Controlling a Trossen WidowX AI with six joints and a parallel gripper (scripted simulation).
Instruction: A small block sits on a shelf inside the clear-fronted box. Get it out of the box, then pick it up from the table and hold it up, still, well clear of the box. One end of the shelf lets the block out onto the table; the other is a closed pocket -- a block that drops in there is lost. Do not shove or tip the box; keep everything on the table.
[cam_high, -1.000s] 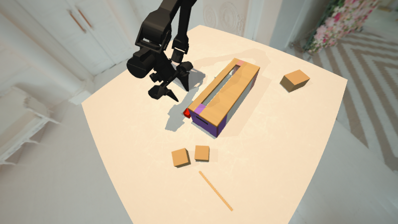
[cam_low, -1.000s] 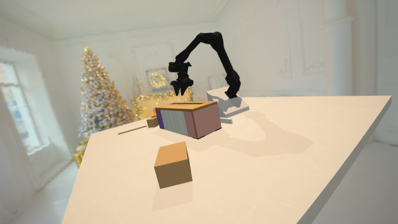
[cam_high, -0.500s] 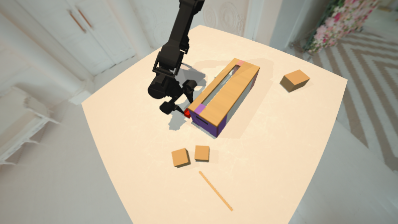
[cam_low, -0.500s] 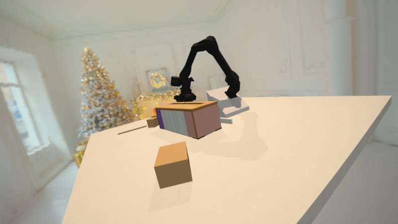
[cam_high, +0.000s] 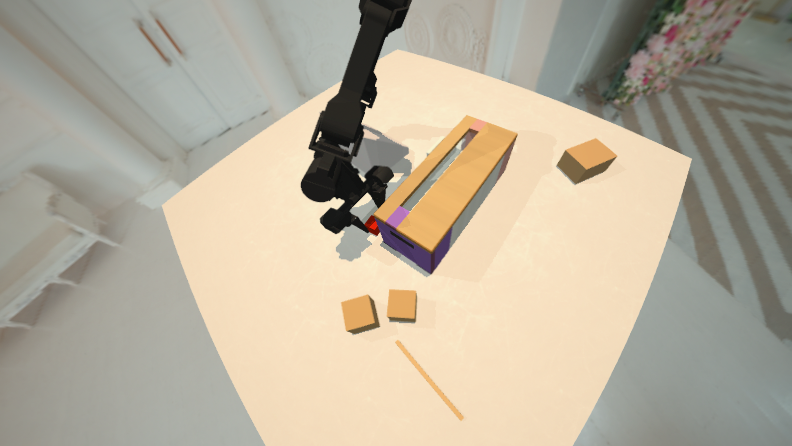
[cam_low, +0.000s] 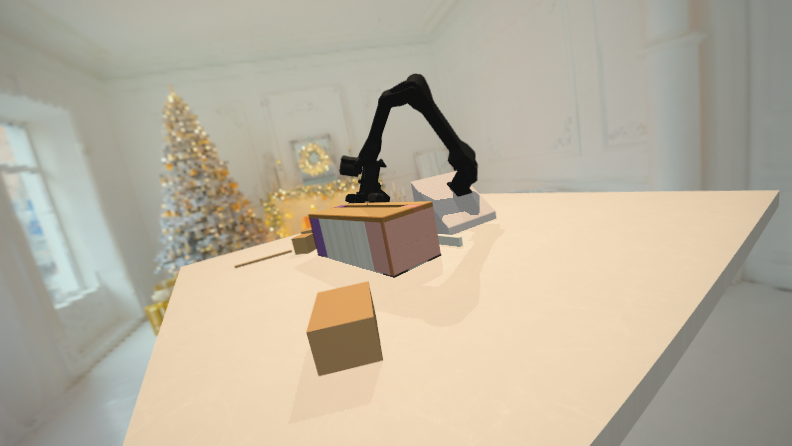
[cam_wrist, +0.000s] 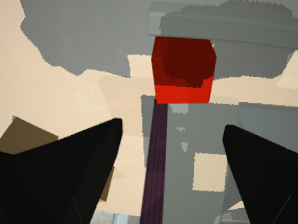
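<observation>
Right now my gripper tip is 20 mm past the red block and 30 mm above it. Also, from my gripper tip: thin wooden stick 300 mm ahead, 160 mm to the right, 50 mm below; long box 40 mm ahead, 180 mm to the left, 10 mm above.
</observation>
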